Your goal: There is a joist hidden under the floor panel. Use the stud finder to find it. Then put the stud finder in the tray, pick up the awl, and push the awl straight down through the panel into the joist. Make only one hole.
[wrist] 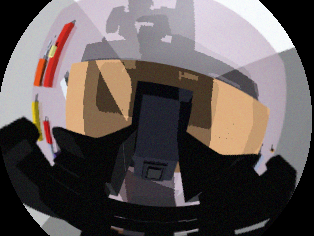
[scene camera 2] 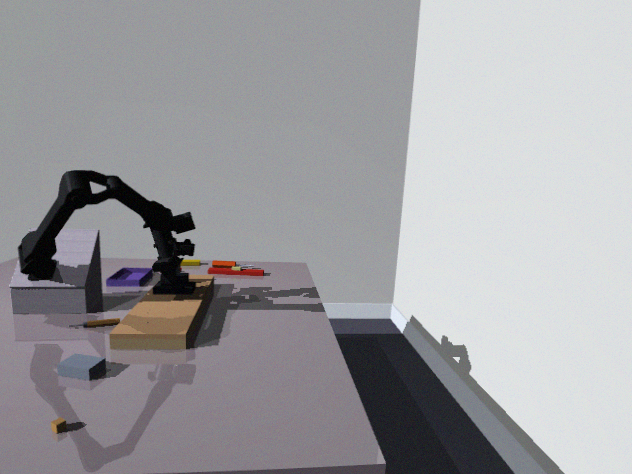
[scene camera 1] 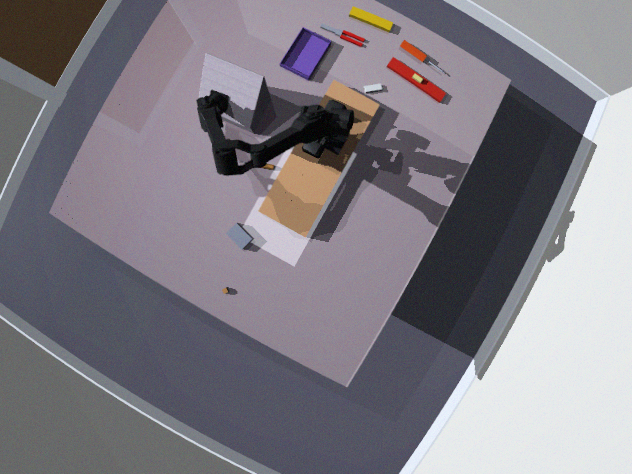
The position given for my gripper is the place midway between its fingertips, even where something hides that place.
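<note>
Scene camera 2 gives me my gripper (scene camera 2: 177,283). In scene camera 1 there is a red level (scene camera 1: 397,66), and my gripper (scene camera 1: 329,137) can be seen there too. The wrist view shows me a stud finder (wrist: 163,111) together with my gripper (wrist: 159,127).
</note>
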